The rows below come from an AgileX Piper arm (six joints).
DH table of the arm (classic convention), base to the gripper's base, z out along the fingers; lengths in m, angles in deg. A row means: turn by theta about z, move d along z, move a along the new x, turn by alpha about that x. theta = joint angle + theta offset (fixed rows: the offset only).
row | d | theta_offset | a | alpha
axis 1 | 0.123 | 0 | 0 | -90
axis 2 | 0 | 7.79 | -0.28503 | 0
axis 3 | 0 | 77.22 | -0.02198 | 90
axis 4 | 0.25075 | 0 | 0 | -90
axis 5 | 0 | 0 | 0 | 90
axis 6 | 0.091 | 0 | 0 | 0
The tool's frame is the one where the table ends.
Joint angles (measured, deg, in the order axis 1, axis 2, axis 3, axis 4, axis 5, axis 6), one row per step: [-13.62, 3.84, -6.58, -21.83, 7.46, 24.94]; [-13.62, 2.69, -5.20, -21.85, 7.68, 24.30]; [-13.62, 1.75, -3.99, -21.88, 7.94, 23.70]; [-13.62, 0.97, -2.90, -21.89, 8.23, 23.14]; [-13.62, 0.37, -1.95, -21.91, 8.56, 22.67]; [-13.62, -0.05, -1.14, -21.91, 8.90, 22.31]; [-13.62, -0.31, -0.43, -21.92, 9.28, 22.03]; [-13.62, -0.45, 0.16, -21.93, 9.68, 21.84]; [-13.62, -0.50, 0.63, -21.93, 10.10, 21.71]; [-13.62, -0.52, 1.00, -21.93, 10.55, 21.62]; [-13.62, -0.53, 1.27, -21.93, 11.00, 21.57]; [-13.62, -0.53, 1.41, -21.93, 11.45, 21.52]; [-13.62, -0.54, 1.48, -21.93, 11.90, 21.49]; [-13.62, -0.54, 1.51, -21.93, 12.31, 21.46]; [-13.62, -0.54, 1.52, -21.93, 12.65, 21.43]
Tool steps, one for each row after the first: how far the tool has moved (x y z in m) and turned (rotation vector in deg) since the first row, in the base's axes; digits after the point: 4 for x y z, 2 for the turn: [-0.0009, 0.0001, -0.0073, -0.52, 0.61, -0.09]; [-0.0015, 0.0001, -0.0139, -0.99, 1.28, -0.19]; [-0.0018, 0.0000, -0.0199, -1.39, 2.00, -0.29]; [-0.0020, -0.0002, -0.0254, -1.69, 2.77, -0.41]; [-0.0021, -0.0004, -0.0303, -1.85, 3.56, -0.51]; [-0.0020, -0.0006, -0.0348, -1.93, 4.42, -0.63]; [-0.0019, -0.0009, -0.0387, -1.91, 5.28, -0.75]; [-0.0018, -0.0012, -0.0421, -1.83, 6.10, -0.88]; [-0.0017, -0.0015, -0.0449, -1.72, 6.88, -1.03]; [-0.0017, -0.0017, -0.0472, -1.59, 7.55, -1.17]; [-0.0018, -0.0020, -0.0486, -1.49, 8.11, -1.32]; [-0.0019, -0.0022, -0.0497, -1.39, 8.58, -1.47]; [-0.0021, -0.0024, -0.0505, -1.30, 8.99, -1.61]; [-0.0022, -0.0026, -0.0510, -1.24, 9.32, -1.72]
